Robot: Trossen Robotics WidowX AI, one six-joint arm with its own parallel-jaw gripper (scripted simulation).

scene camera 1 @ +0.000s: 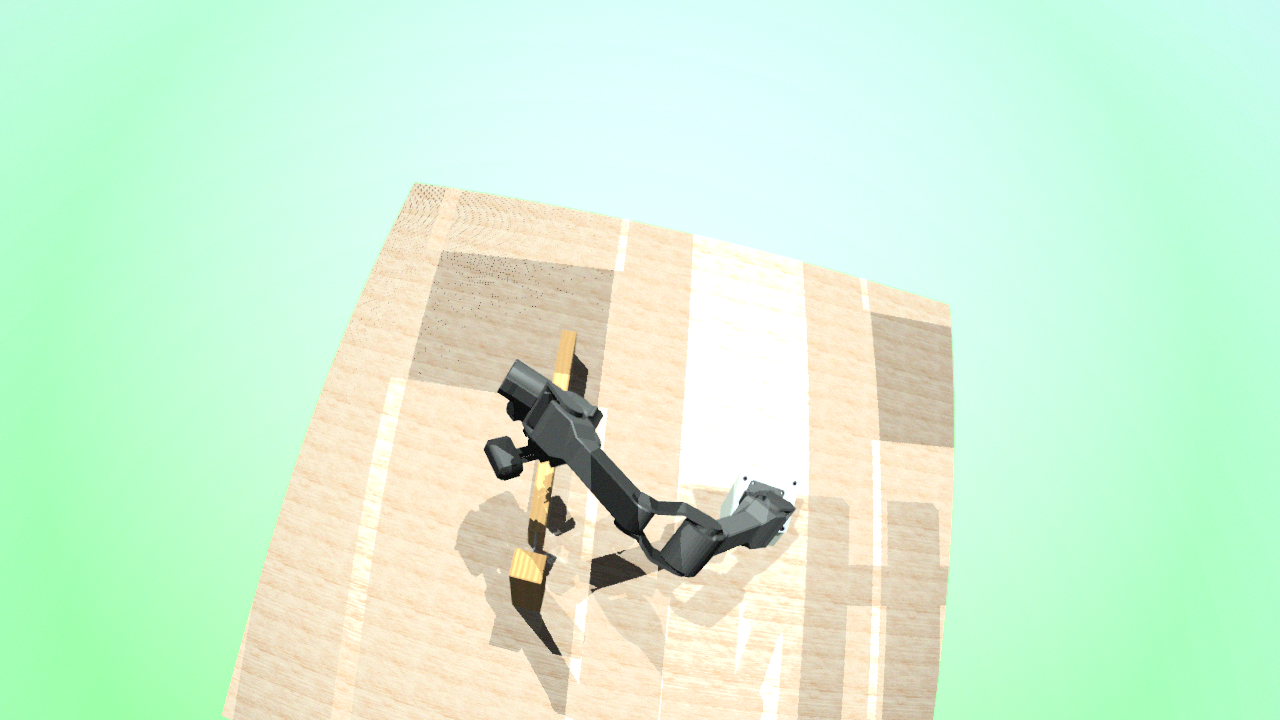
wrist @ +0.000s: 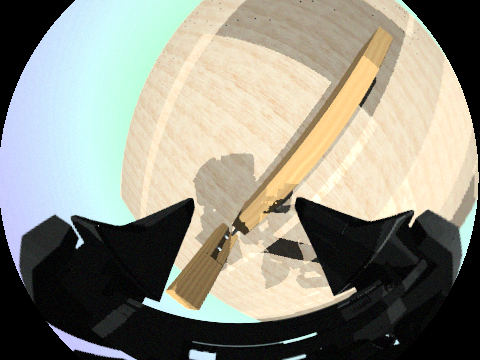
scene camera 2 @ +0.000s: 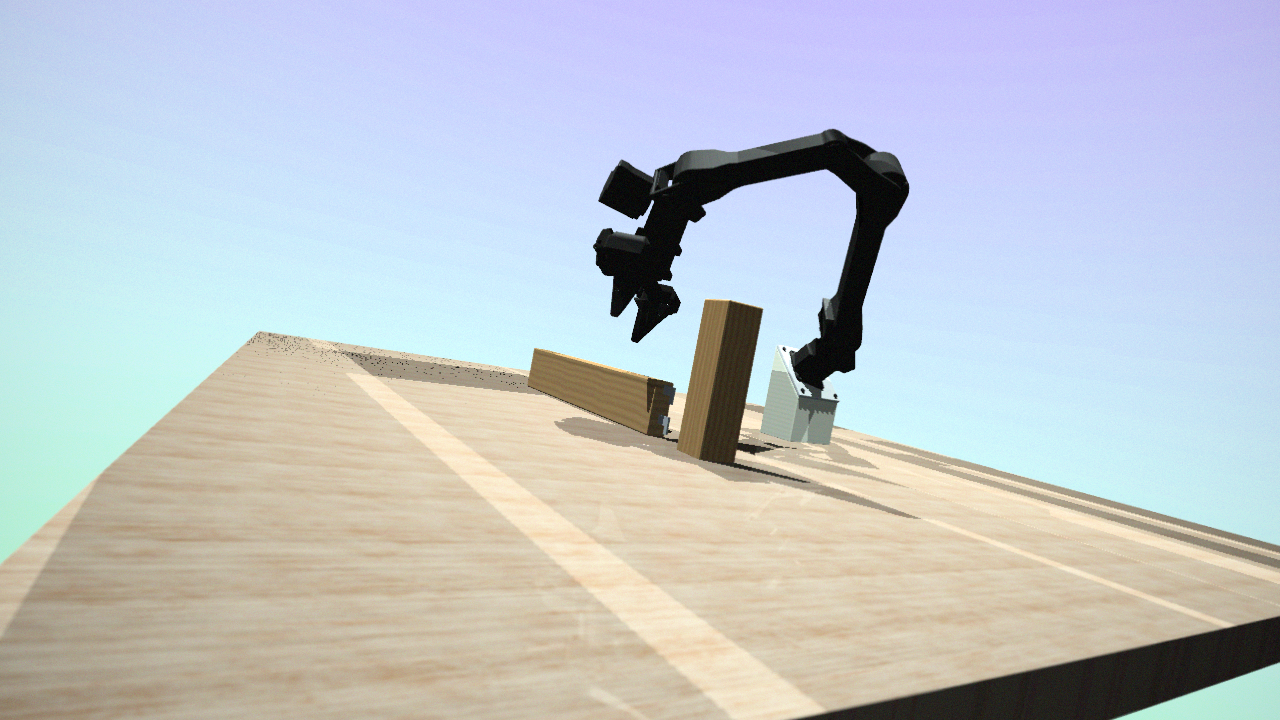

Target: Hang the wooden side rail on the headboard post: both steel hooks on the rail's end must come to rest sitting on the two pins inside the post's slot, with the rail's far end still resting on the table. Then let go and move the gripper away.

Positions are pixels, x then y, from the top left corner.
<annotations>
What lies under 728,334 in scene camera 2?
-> An upright headboard post.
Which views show my gripper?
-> Scene camera 1, the wrist view and scene camera 2: all of them.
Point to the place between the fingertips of my gripper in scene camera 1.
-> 527,471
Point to an upright headboard post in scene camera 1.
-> At 527,577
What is my gripper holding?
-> Nothing.
</annotations>
